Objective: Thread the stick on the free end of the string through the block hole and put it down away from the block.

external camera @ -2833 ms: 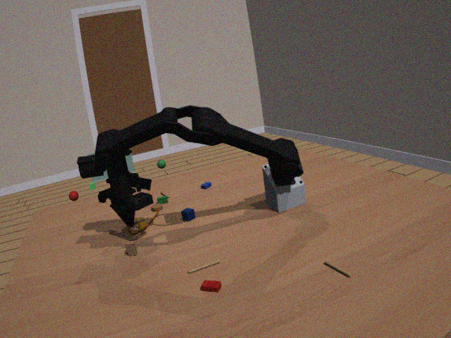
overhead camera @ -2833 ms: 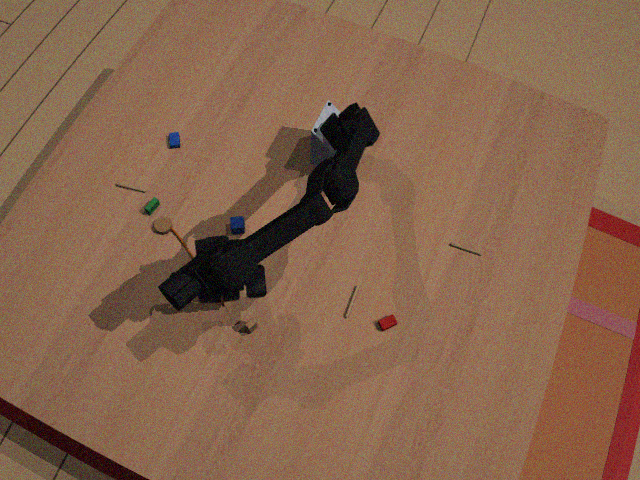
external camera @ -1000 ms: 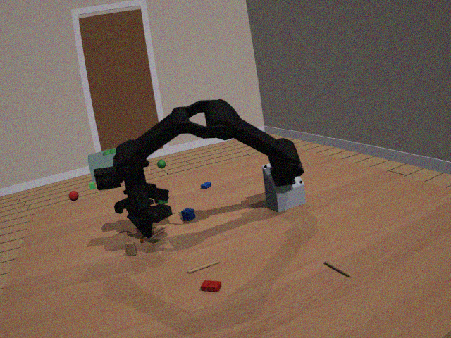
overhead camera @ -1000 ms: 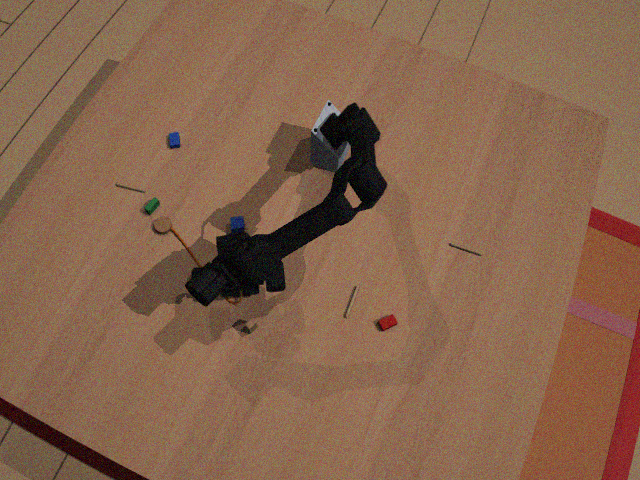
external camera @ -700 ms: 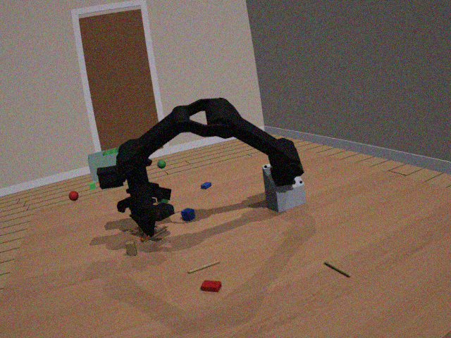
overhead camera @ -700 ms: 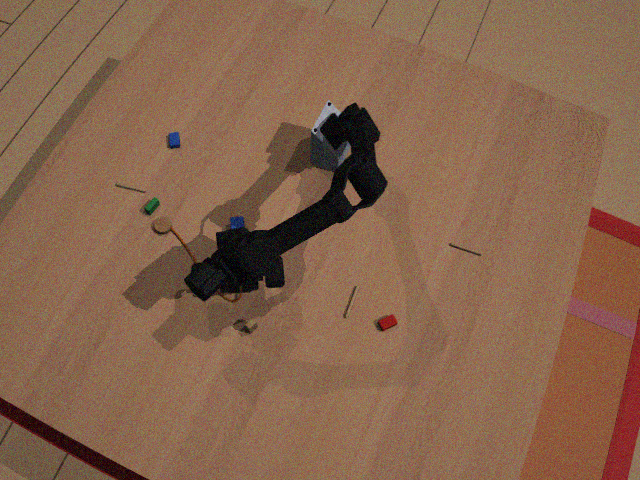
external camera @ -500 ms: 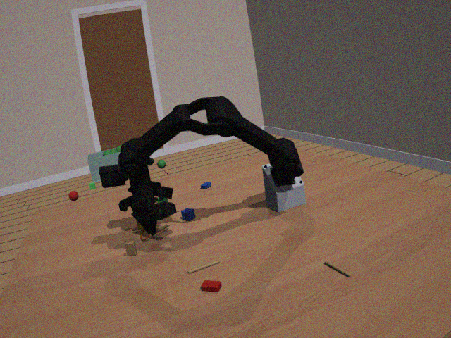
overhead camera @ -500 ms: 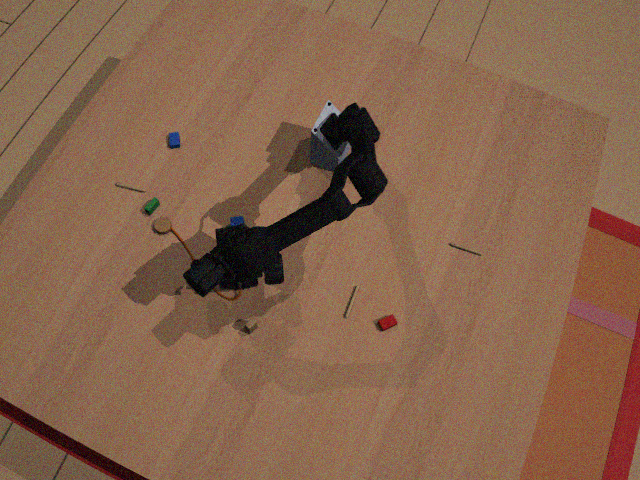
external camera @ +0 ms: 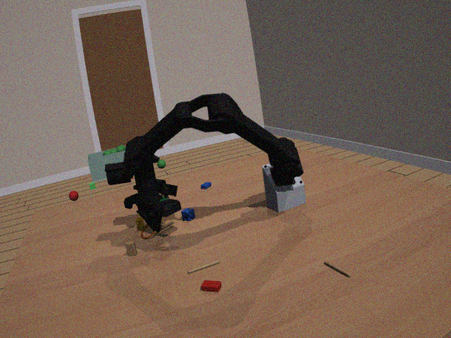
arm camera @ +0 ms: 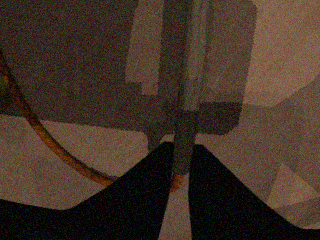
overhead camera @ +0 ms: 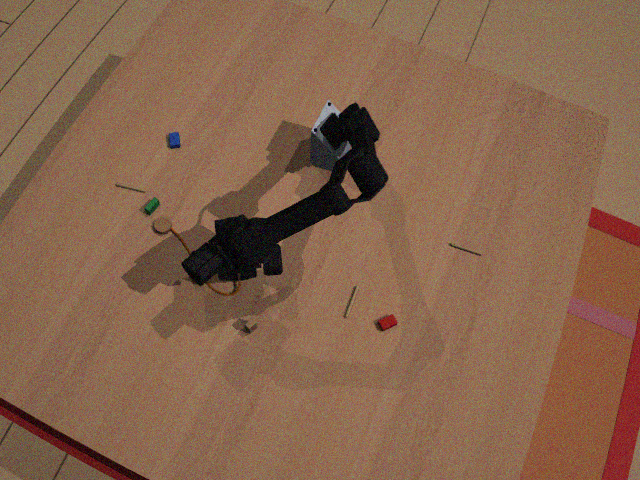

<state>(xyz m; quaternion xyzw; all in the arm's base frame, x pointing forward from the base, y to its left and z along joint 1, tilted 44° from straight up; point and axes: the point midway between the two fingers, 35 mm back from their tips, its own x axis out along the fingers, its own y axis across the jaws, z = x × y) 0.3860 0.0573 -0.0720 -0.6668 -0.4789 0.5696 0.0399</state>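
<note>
Right now my gripper tip is 80 mm to the left of the yellow cylinder and 50 mm short of it. Also, from my gripper tip: tan wooden block: 80 mm to the left, 80 mm ahead; round wooden button: 230 mm to the right, 20 mm behind, 10 mm below; thin wooden stick: 10 mm to the right, 10 mm behind.
</note>
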